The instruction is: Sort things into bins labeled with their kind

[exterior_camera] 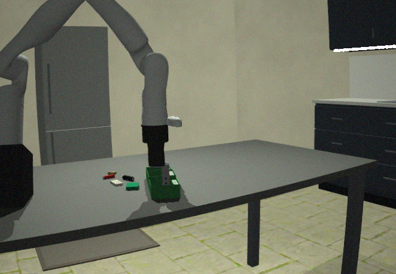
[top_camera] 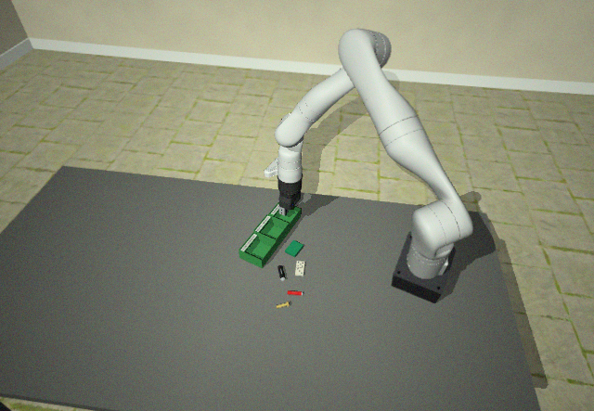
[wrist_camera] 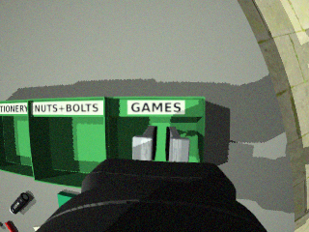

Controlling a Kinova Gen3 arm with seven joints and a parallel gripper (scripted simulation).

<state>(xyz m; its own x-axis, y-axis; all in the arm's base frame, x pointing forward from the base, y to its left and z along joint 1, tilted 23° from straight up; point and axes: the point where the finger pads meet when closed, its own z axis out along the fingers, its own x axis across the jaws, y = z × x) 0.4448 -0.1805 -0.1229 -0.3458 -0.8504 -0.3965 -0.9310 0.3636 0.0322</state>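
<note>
Now: the green three-compartment bin 2 cm ahead of my hand, 9 cm to the left of it and 2 cm below it. The rest, counted from my hand: green block (6 cm behind, 13 cm to the left, 4 cm below); black battery (4 cm behind, 23 cm to the left, 4 cm below); white domino-like tile (9 cm behind, 20 cm to the left, 4 cm below).
</note>
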